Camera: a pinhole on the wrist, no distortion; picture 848 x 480 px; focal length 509.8 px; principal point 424.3 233.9 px. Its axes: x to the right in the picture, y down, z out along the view. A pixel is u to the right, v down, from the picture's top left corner.
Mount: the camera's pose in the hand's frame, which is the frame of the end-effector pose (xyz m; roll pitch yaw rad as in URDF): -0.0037 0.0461 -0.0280 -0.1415 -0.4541 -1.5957
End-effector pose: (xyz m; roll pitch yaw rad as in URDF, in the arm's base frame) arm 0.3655 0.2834 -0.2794 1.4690 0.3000 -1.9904
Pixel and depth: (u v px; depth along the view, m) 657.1 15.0 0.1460
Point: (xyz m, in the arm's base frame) 0.2535 0.3583 -0.2008
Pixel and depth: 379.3 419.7 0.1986
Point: 0.2020 0.2037 -0.1616
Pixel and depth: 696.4 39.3 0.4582
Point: -0.0605 0.5618 -0.1598
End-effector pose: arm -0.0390 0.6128 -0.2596 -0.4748 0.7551 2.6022
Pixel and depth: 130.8 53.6 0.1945
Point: -0.1380 0.3712 -0.2434
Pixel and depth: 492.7 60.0 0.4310
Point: -0.3249 0.3716 -0.0068
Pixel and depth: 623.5 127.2 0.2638
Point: -0.2359 0.5182 -0.1018
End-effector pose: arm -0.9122 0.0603 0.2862 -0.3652 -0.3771 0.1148
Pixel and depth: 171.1 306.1 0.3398
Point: -0.8868 0.4526 0.3785
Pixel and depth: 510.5 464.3 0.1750
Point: -0.8674 0.1952 0.4074
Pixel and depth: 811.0 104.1 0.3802
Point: -1.1294 0.1582 0.6720
